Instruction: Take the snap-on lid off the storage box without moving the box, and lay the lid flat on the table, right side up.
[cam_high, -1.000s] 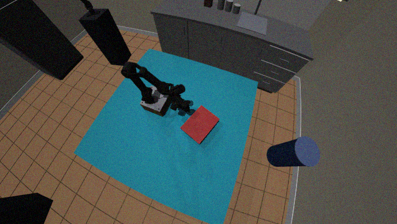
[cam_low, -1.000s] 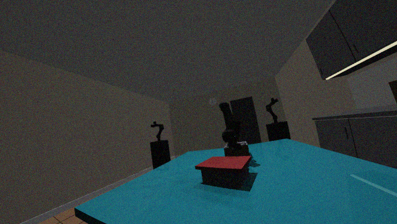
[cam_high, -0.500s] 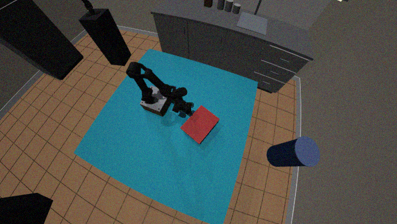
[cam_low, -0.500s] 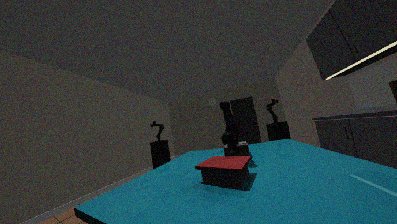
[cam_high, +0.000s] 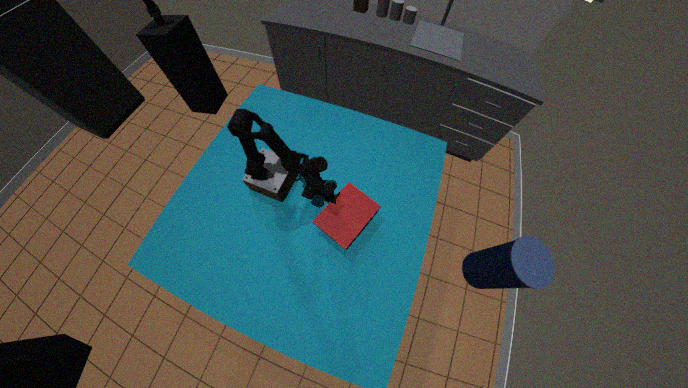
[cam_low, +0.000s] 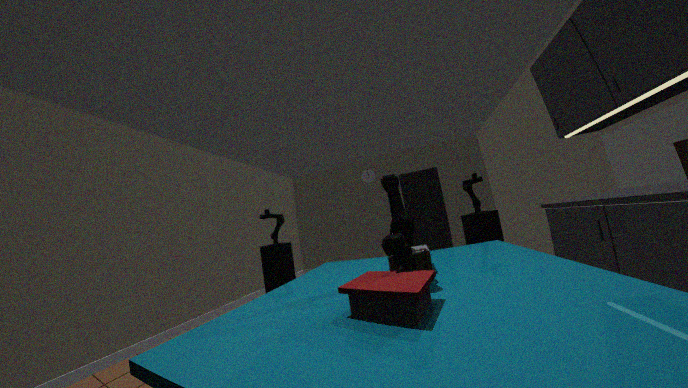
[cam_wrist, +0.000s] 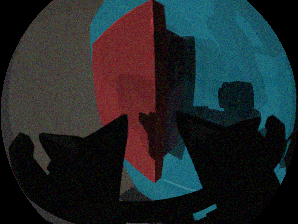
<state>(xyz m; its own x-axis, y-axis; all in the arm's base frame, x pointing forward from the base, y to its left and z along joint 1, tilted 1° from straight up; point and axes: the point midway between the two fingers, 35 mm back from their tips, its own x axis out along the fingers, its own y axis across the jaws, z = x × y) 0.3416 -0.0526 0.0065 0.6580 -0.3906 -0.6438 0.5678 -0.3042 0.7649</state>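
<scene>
My gripper tip is 80 mm short of the red lid and 40 mm to the left of it. Also, from my gripper tip: dark storage box: 80 mm ahead, 40 mm to the right, 50 mm below.
</scene>
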